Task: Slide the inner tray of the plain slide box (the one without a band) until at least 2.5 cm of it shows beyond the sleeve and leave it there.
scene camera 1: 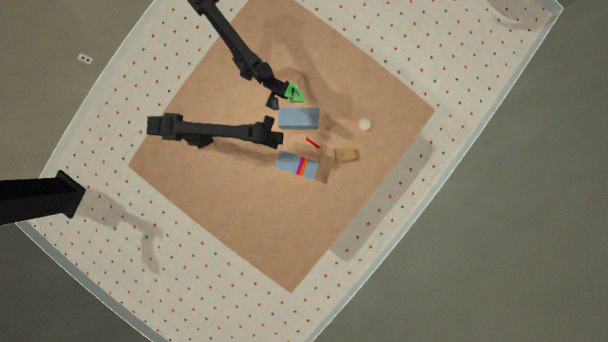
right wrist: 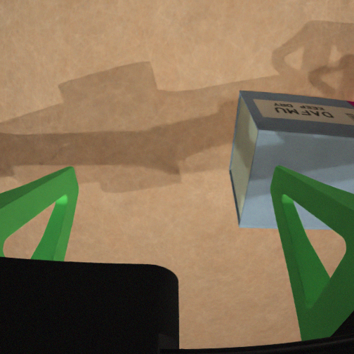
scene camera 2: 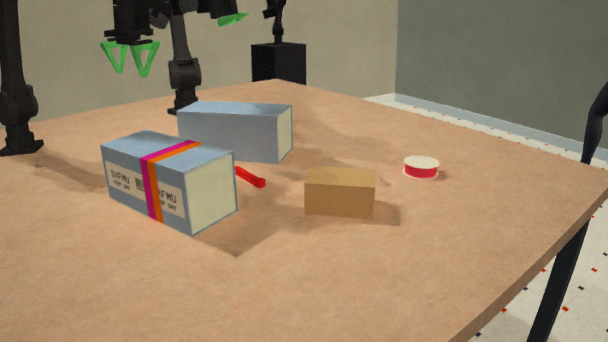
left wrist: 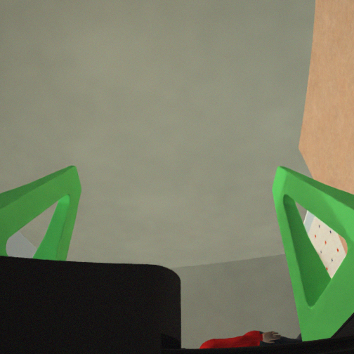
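Pixels of known places: left gripper, fingertip midpoint: (scene camera 1: 304, 99); right gripper, fingertip midpoint: (scene camera 2: 131, 74); left arm's base, origin of the base link: (scene camera 1: 249, 71); right arm's base, origin of the base link: (scene camera 1: 204, 140) (scene camera 2: 22, 150).
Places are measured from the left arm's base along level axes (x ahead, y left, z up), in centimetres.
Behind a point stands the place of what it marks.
Observation:
The plain slide box (scene camera 1: 298, 118) @(z 11.4, x 47.9, y -16.9 cm) (scene camera 2: 227, 134) @(z 6.4, x 50.6, y -20.6 cm) is a blue-grey sleeve lying on the table. The cream end of its inner tray (scene camera 2: 284, 134) @(z 5.5, x 58.9, y -10.1 cm) looks flush with the sleeve; its far end is hidden. The banded slide box (scene camera 1: 287, 161) @(z 11.4, x 53.9, y -44.0 cm) (scene camera 2: 207, 157) @(z 11.4, x 71.4, y -40.7 cm) (right wrist: 305, 160) lies apart from it, with a magenta and orange band. My left gripper (scene camera 1: 299, 95) @(z 38.4, x 50.3, y -13.8 cm) (scene camera 2: 233, 19) (left wrist: 176, 176) is open and empty, raised above the table beside the plain box. My right gripper (scene camera 2: 131, 74) @(z 22.4, x 39.8, y -38.1 cm) (right wrist: 174, 177) is open and empty, above the table near the left ends of both boxes; its fingers are hidden in scene camera 1.
A red stick (scene camera 1: 313, 143) @(z 1.3, x 63.3, y -25.2 cm) (scene camera 2: 250, 177) @(z 1.1, x 64.4, y -25.9 cm) lies between the boxes at their right ends. A tan block (scene camera 1: 346, 154) @(z 6.0, x 86.0, y -22.4 cm) (scene camera 2: 339, 195) @(z 4.1, x 87.1, y -25.6 cm) and a round red and white tin (scene camera 1: 365, 124) @(z 2.6, x 89.0, y 2.4 cm) (scene camera 2: 421, 167) @(z 2.6, x 90.3, y -1.0 cm) stand farther right. The table's right corner shows beyond them in scene camera 2.

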